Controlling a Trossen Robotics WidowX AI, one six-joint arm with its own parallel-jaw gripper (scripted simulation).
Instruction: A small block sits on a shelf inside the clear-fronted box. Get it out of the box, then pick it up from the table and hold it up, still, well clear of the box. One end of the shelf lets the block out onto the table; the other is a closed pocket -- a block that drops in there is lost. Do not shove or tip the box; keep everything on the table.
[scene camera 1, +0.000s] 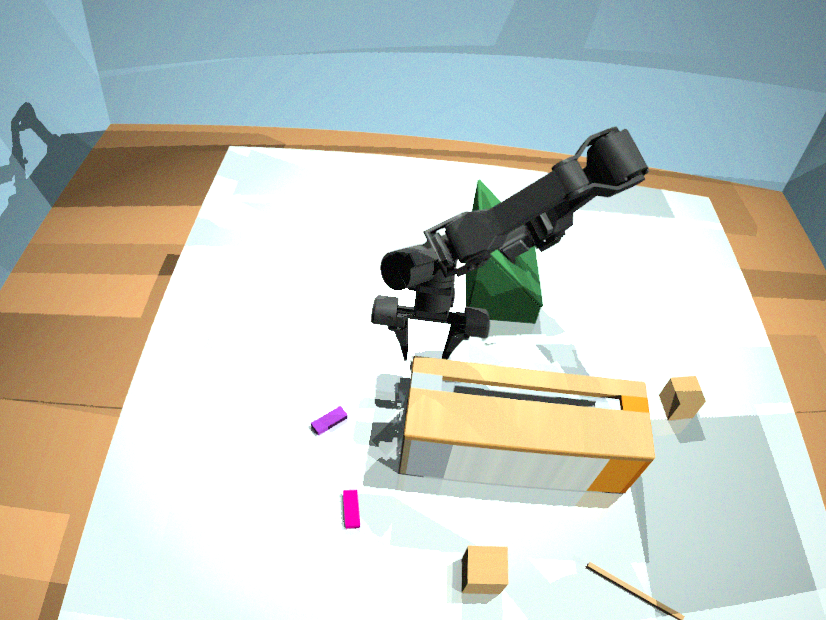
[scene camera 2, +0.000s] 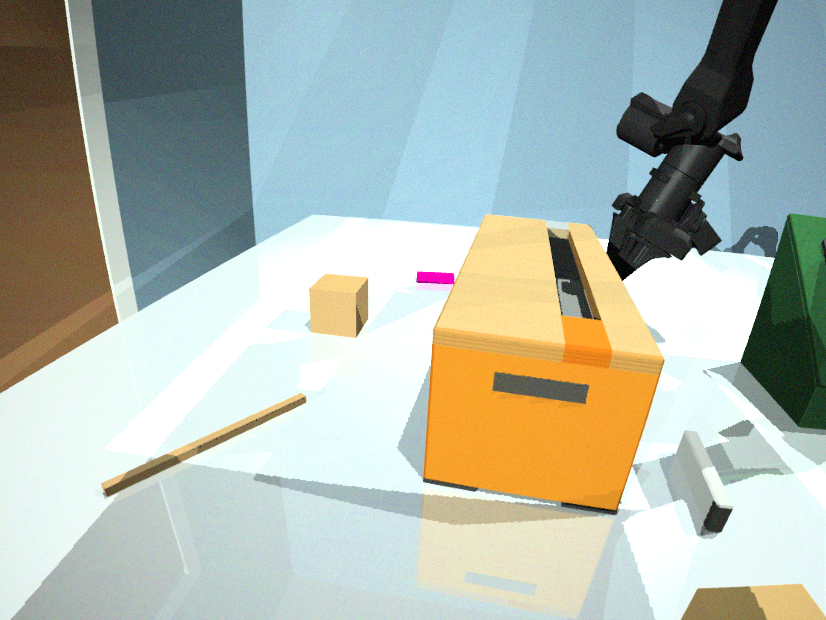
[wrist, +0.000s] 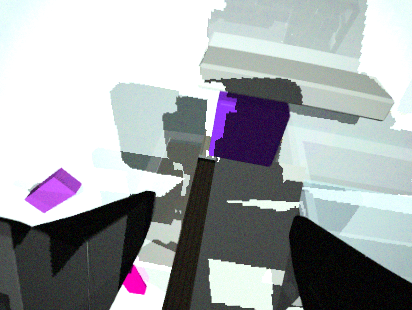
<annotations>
The gripper shows in scene camera 1, in scene camera 2 and in the wrist view (223, 214). A purple block shows in the wrist view (247, 129); in scene camera 1 it is hidden by a wooden box, in scene camera 2 it is hidden by a wooden box. The same spot on the gripper: (scene camera 1: 400, 327) is (scene camera 2: 619, 216).
</annotations>
